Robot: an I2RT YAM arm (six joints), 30 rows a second.
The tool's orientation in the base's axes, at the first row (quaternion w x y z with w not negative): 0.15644 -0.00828 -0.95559 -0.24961
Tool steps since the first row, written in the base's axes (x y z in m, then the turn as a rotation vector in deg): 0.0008 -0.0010 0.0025 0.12 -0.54 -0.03; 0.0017 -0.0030 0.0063 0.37 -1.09 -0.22; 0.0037 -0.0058 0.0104 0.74 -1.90 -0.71; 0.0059 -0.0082 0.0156 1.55 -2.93 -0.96; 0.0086 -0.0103 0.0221 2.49 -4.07 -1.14; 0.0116 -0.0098 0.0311 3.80 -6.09 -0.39; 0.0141 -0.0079 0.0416 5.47 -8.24 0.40; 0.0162 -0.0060 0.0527 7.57 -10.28 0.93; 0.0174 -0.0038 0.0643 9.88 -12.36 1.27
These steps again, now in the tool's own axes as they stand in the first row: 0.0001 0.0004 -0.0028 -0.09 -0.48 -0.27; 0.0005 0.0005 -0.0071 -0.35 -1.02 -0.45; 0.0000 0.0002 -0.0125 -0.80 -1.93 -0.54; -0.0004 0.0008 -0.0186 -1.58 -2.87 -1.07; -0.0008 0.0023 -0.0257 -2.46 -3.87 -1.74; -0.0010 0.0073 -0.0338 -3.35 -5.16 -3.72; -0.0003 0.0141 -0.0423 -4.57 -6.51 -5.90; 0.0009 0.0213 -0.0512 -6.28 -7.85 -7.93; 0.0032 0.0288 -0.0601 -8.24 -9.29 -9.89
